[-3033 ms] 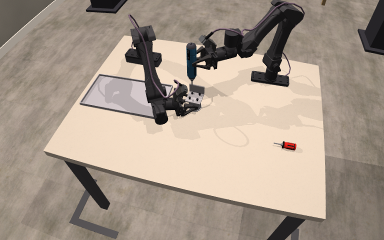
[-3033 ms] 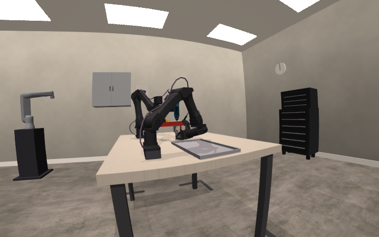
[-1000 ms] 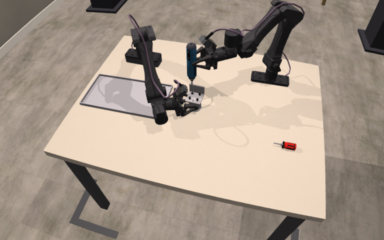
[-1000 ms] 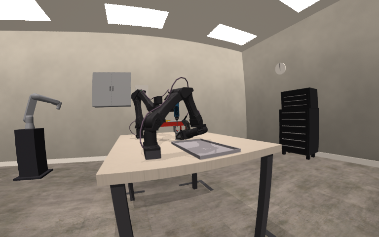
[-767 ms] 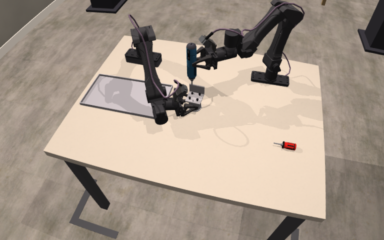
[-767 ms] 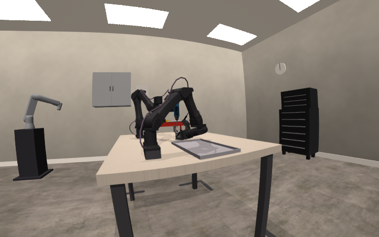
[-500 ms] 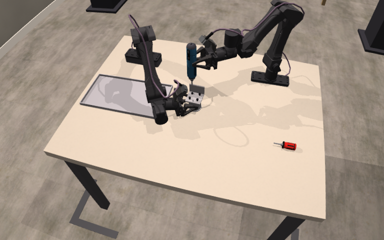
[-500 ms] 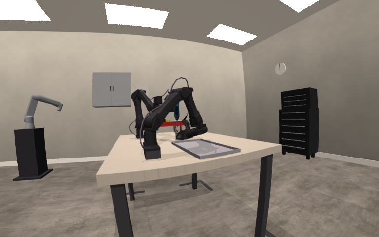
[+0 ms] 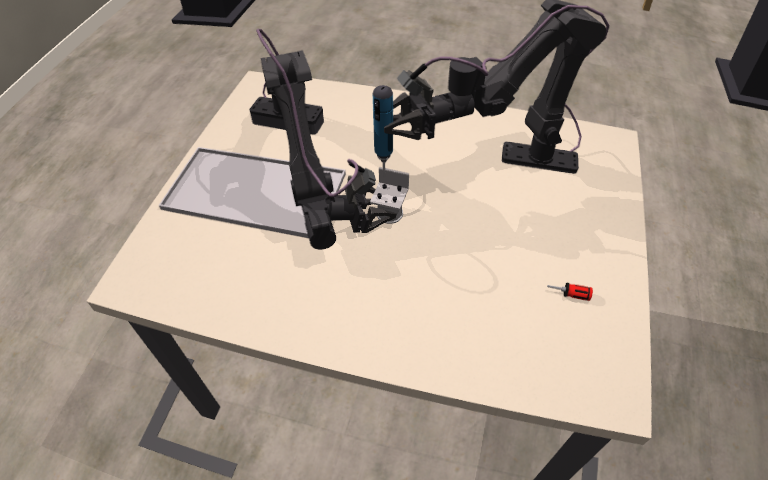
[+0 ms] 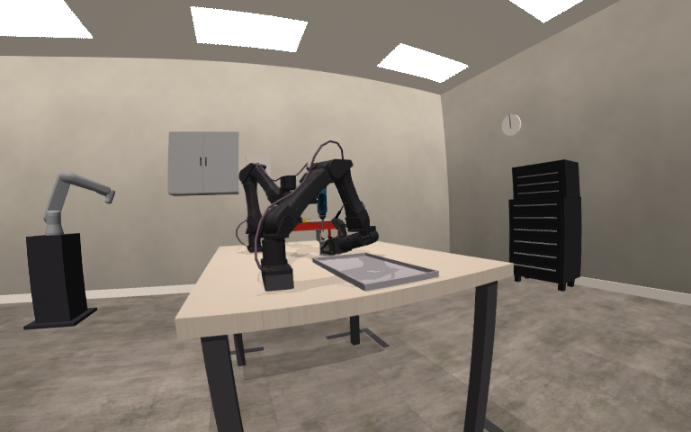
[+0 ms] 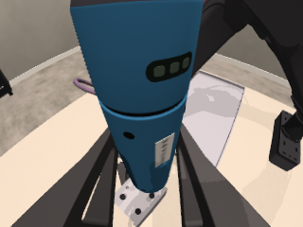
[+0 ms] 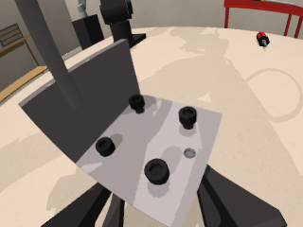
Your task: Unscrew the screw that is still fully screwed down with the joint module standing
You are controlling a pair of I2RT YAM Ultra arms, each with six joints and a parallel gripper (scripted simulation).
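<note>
My right hand is 50 mm below the grey L-shaped bracket. Also, from my right hand: shallow grey tray 350 mm to the right, 20 mm below; small red-handled screwdriver 140 mm ahead, 430 mm to the left, 10 mm below.
</note>
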